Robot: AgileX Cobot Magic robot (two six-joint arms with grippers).
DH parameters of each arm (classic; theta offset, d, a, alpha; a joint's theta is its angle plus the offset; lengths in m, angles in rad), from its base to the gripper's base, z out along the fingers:
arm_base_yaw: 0 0.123 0 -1.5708
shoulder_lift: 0.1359 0 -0.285 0
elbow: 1.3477 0 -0.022 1.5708
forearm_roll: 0 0.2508 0 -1.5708
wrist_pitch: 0 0 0.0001 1.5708
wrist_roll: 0 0.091 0 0
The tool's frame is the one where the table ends.
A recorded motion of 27 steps. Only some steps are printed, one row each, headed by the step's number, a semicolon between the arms.
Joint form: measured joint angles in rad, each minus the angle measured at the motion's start. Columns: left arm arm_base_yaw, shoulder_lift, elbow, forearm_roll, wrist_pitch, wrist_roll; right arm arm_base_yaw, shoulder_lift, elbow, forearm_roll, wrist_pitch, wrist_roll.
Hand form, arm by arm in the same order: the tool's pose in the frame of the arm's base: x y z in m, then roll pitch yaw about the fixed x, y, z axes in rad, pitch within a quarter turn. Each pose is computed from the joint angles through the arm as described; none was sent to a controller.
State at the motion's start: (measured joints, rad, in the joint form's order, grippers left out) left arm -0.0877 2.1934 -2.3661 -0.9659 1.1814 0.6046; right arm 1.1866 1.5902 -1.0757 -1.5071 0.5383 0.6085
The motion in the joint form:
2: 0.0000 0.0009 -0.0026 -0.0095 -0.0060 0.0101; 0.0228 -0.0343 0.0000 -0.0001 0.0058 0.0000
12: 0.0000 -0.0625 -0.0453 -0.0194 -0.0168 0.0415; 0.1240 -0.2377 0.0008 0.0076 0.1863 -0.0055
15: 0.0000 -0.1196 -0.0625 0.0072 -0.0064 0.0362; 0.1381 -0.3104 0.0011 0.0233 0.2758 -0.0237
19: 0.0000 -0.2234 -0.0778 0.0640 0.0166 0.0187; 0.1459 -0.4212 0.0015 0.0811 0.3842 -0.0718
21: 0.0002 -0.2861 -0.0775 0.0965 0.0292 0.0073; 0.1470 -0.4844 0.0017 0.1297 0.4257 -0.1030
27: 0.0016 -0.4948 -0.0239 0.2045 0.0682 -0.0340; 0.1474 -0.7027 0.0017 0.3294 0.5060 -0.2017
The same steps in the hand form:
2: 0.4708 -0.1112 0.3793 -2.3624 0.9732 2.9418; 0.1661 0.3063 0.2976 -1.9733 0.4176 -1.1187
12: 0.4511 -0.1096 0.4222 -2.4072 1.1075 2.8971; 0.1336 0.2676 0.3641 -1.7890 0.5181 -1.1081
15: 0.4318 -0.1070 0.4503 -2.4947 1.1660 2.8219; 0.1295 0.2447 0.3838 -1.7402 0.5517 -1.1567
19: 0.3946 -0.1015 0.4933 -2.7031 1.2387 2.6438; 0.1243 0.2074 0.4072 -1.7176 0.6133 -1.2413
21: 0.3714 -0.0979 0.5151 -2.8424 1.2685 2.5250; 0.1206 0.1865 0.4171 -1.7306 0.6561 -1.2839
27: 0.2954 -0.0853 0.5655 3.0134 1.2980 2.1756; 0.1034 0.1183 0.4386 -1.8449 0.8282 -1.3892

